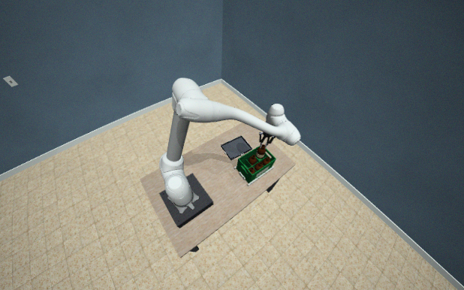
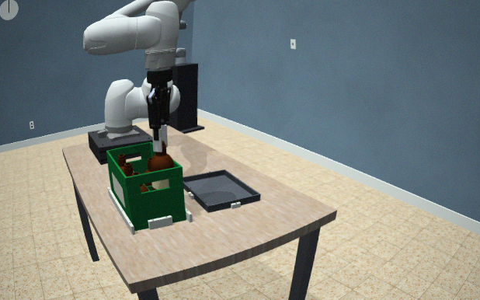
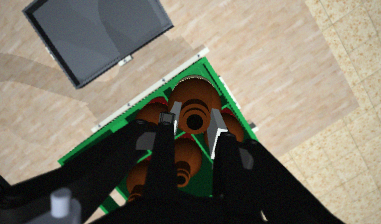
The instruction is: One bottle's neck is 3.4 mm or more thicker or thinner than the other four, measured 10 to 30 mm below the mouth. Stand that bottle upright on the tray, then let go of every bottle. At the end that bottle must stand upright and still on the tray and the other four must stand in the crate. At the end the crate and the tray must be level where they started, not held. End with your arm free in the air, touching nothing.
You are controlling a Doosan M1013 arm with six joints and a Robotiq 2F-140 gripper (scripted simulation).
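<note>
The brown bottle is 9 cm below my hand. Round my hand: dark tray: 25 cm to the left, 24 cm below, 4 cm behind; then green crate: 17 cm below, 10 cm behind, 3 cm to the right.
</note>
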